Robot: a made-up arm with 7 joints. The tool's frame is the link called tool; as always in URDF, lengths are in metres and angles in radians. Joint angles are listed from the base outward.
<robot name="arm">
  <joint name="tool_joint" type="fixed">
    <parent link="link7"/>
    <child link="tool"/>
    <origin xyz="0.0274 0.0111 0.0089" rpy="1.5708 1.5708 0"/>
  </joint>
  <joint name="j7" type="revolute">
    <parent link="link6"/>
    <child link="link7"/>
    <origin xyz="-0.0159 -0.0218 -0.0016" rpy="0 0 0"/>
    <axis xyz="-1 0 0"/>
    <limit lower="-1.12" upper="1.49"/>
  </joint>
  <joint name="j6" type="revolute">
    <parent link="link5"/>
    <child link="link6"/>
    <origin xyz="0.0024 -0.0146 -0.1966" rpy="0 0 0"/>
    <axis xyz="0 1 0"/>
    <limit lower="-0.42" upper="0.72"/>
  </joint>
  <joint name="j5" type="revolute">
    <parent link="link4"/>
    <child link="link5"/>
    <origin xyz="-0.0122 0.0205 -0.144" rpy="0 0 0"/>
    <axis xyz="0 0 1"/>
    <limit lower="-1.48" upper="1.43"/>
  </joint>
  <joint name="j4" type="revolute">
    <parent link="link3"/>
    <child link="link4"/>
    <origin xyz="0.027 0.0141 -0.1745" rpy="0 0 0"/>
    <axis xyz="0 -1 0"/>
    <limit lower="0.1" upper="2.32"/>
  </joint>
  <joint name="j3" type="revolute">
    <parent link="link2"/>
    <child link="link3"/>
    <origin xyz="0.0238 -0.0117 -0.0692" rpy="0 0 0"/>
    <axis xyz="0 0 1"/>
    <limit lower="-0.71" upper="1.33"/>
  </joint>
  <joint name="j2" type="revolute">
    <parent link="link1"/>
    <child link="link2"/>
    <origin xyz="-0.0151 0.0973 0.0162" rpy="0 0 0"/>
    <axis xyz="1 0 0"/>
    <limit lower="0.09" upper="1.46"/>
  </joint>
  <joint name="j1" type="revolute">
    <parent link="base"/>
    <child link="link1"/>
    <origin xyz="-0.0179 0.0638 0.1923" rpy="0 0 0"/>
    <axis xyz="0 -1 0"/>
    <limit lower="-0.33" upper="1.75"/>
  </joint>
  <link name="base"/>
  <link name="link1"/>
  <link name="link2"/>
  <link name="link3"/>
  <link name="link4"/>
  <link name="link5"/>
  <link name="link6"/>
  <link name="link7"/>
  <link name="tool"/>
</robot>
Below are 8 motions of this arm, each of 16 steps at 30 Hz.
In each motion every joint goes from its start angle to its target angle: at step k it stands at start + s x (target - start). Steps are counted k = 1, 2, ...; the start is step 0. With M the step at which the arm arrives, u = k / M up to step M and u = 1 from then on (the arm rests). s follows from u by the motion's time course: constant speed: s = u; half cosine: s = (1 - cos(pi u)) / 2; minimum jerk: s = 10 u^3 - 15 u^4 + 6 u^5.
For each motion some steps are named. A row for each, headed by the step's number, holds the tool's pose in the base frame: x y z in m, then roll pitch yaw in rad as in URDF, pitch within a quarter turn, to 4 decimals.
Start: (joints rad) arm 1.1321 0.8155 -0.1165 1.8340 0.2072 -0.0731 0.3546
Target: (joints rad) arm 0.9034 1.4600 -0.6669 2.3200 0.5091 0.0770 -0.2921
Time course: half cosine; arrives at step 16
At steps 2, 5, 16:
2: 0.2382 0.2388 0.4644 3.0326 -0.7996 -0.9568
5: 0.2410 0.2115 0.4392 3.0046 -0.7476 -0.9294
16: 0.2325 0.1509 0.2794 2.6904 -0.4574 -0.6402

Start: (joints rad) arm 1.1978 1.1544 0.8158 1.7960 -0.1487 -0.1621 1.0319
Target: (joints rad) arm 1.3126 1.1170 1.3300 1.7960 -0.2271 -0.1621 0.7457
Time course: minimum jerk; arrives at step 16
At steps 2, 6, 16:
2: -0.1025 0.4203 0.4921 -2.8993 -1.0141 -0.2862
6: -0.1466 0.4347 0.4605 -2.9176 -1.2473 -0.2497
16: -0.2355 0.4640 0.3378 0.4097 -1.2419 2.7622

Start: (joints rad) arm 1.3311 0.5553 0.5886 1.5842 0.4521 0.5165 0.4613
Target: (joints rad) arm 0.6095 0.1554 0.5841 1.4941 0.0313 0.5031 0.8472
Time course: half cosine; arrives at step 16
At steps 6, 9, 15, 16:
6: 0.2242 0.4529 0.4180 1.4878 -0.8414 -0.0477
9: 0.3022 0.4380 0.3372 1.4960 -0.5652 -0.1462
15: 0.3656 0.4074 0.1959 1.4272 -0.1986 -0.2754
16: 0.3665 0.4065 0.1922 1.4244 -0.1899 -0.2789

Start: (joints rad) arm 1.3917 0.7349 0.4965 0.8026 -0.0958 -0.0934 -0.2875
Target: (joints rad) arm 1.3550 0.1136 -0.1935 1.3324 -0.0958 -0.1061 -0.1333
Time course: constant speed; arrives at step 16
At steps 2, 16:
2: 0.3080 0.5232 0.3971 1.0448 -0.6609 1.3199
16: 0.3636 0.1264 0.4685 1.9576 -1.2242 -0.1644

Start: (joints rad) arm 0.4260 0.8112 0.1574 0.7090 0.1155 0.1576 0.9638
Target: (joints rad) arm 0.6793 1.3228 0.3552 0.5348 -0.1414 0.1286 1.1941
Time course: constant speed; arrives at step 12
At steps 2, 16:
2: 0.3254 0.5917 0.0667 1.7203 0.5963 -0.1797
16: 0.1677 0.7078 0.2744 2.0235 0.5187 0.2142

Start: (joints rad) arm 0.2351 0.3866 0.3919 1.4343 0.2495 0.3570 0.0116
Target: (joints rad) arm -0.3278 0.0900 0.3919 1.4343 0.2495 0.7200 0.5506
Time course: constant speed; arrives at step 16
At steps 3, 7, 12, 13, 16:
3: 0.3459 0.3862 0.0340 1.5379 0.3105 0.2997
7: 0.3219 0.3711 -0.0324 1.4091 0.5402 0.1184
12: 0.2761 0.3501 -0.1089 1.0980 0.7649 -0.1938
13: 0.2649 0.3456 -0.1230 1.0131 0.7963 -0.2711
16: 0.2278 0.3314 -0.1623 0.7211 0.8536 -0.5253

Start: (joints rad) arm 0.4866 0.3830 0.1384 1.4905 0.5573 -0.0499 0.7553
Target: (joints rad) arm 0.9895 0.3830 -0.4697 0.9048 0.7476 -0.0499 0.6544
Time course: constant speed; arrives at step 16
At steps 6, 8, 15, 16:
6: 0.4561 0.2681 0.1876 1.6719 -0.4703 -0.7484
8: 0.4700 0.2534 0.1881 1.6513 -0.4389 -0.7630
15: 0.5078 0.2151 0.1923 1.6160 -0.3027 -0.7765
16: 0.5121 0.2119 0.1934 1.6157 -0.2812 -0.7726

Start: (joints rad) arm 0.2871 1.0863 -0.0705 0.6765 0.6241 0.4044 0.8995
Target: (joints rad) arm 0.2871 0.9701 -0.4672 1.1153 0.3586 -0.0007 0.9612
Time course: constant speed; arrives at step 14
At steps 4, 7, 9, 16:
4: 0.3354 0.5564 0.0278 1.4994 0.7675 -0.3430
7: 0.3568 0.5120 0.0106 1.5754 0.7800 -0.4910
9: 0.3679 0.4805 -0.0011 1.6166 0.7847 -0.5995
16: 0.3834 0.3968 -0.0295 1.6935 0.7792 -0.8975

